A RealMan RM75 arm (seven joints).
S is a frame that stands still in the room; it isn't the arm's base.
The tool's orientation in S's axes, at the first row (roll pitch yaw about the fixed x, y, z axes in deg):
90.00 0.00 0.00
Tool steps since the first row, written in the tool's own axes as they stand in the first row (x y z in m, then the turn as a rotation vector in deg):
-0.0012 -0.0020 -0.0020 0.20 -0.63 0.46
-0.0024 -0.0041 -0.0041 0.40 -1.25 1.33
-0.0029 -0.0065 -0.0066 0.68 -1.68 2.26
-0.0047 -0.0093 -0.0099 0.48 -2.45 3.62
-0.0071 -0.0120 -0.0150 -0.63 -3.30 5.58
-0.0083 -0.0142 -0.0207 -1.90 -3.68 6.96
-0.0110 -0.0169 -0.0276 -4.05 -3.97 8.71
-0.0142 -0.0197 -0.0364 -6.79 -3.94 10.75
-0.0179 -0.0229 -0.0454 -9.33 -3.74 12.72
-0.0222 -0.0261 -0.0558 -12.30 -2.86 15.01
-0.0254 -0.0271 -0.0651 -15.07 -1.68 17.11
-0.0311 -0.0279 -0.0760 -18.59 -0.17 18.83
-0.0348 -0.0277 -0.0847 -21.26 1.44 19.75
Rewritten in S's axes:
-0.0012 0.0020 -0.0020 0.20 -0.46 -0.63
-0.0024 0.0041 -0.0041 0.40 -1.33 -1.25
-0.0029 0.0066 -0.0065 0.68 -2.26 -1.68
-0.0047 0.0099 -0.0093 0.48 -3.62 -2.45
-0.0071 0.0150 -0.0120 -0.63 -5.58 -3.30
-0.0083 0.0207 -0.0142 -1.90 -6.96 -3.68
-0.0110 0.0276 -0.0169 -4.05 -8.71 -3.97
-0.0142 0.0364 -0.0197 -6.79 -10.75 -3.94
-0.0179 0.0454 -0.0229 -9.33 -12.72 -3.74
-0.0222 0.0558 -0.0261 -12.30 -15.01 -2.86
-0.0254 0.0651 -0.0271 -15.07 -17.11 -1.68
-0.0311 0.0760 -0.0279 -18.59 -18.83 -0.17
-0.0348 0.0847 -0.0277 -21.26 -19.75 1.44

